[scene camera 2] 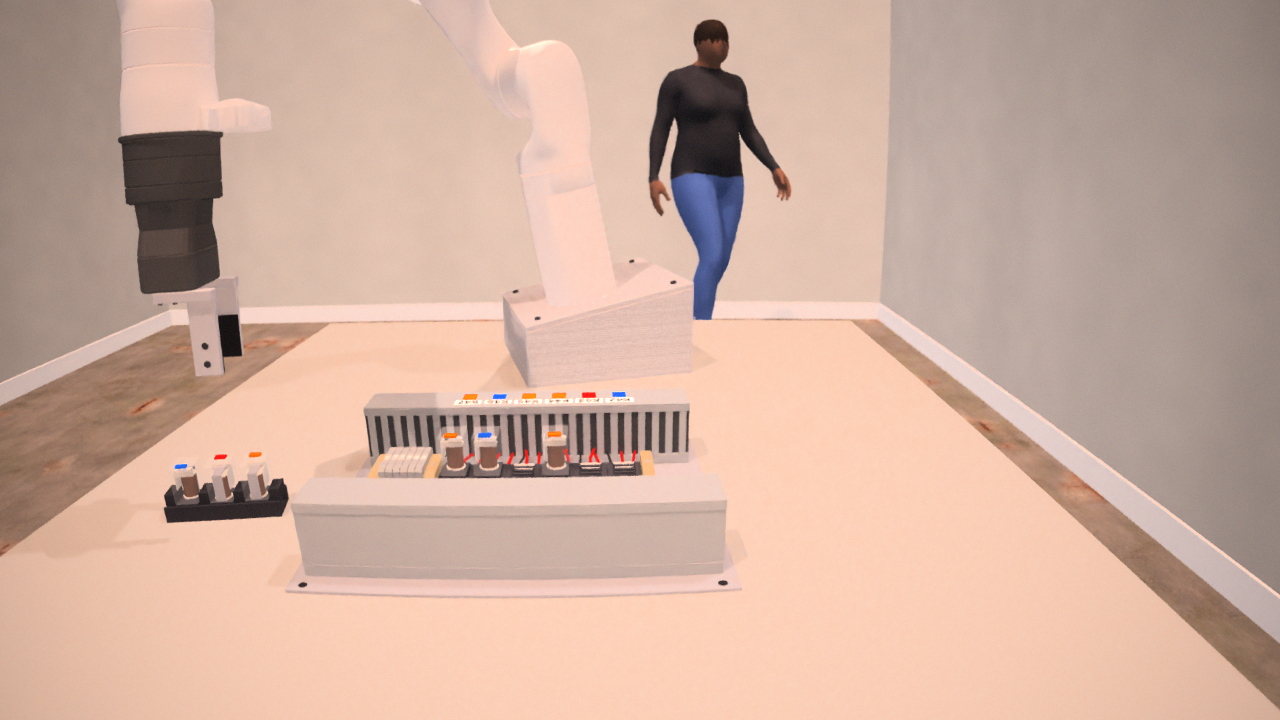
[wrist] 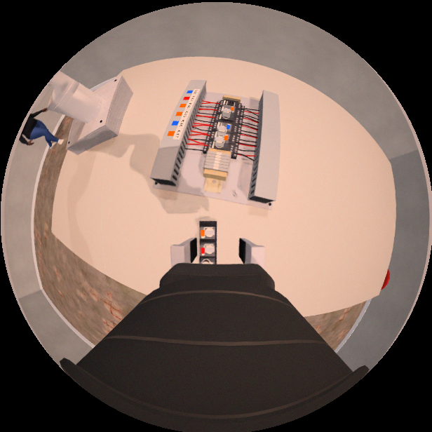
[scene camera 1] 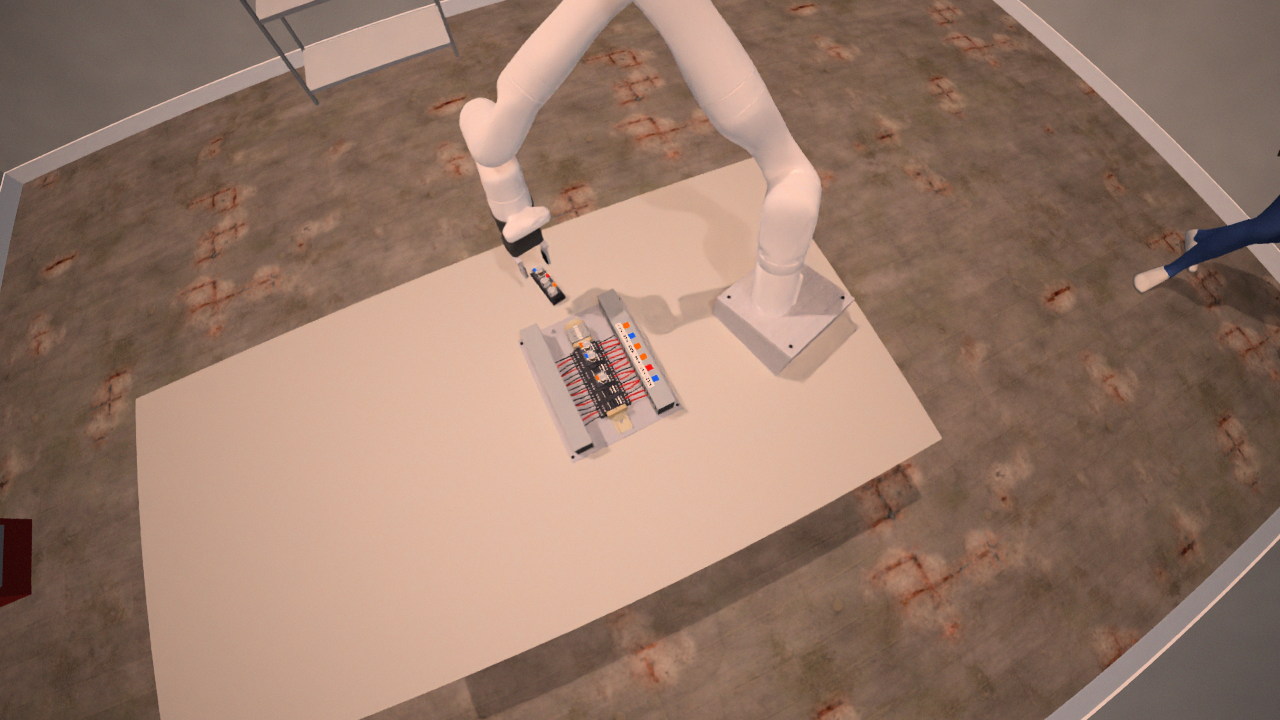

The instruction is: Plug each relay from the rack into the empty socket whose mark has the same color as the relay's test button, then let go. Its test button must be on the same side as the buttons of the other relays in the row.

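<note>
The black rack holds three relays: a blue-button relay, a red-button relay and an orange-button relay. In the wrist view, the red and orange buttons face the marked duct's side; the third relay is mostly hidden. My gripper is open and empty, above the rack, fingers on either side of its line. The row holds an orange, a blue and another orange relay, buttons away from the marks. Empty sockets match orange, red and blue marks.
The marked duct and a plain duct stand along both sides of the row. Pale terminal blocks sit at its rack end. The robot's base stands beyond the marked duct.
</note>
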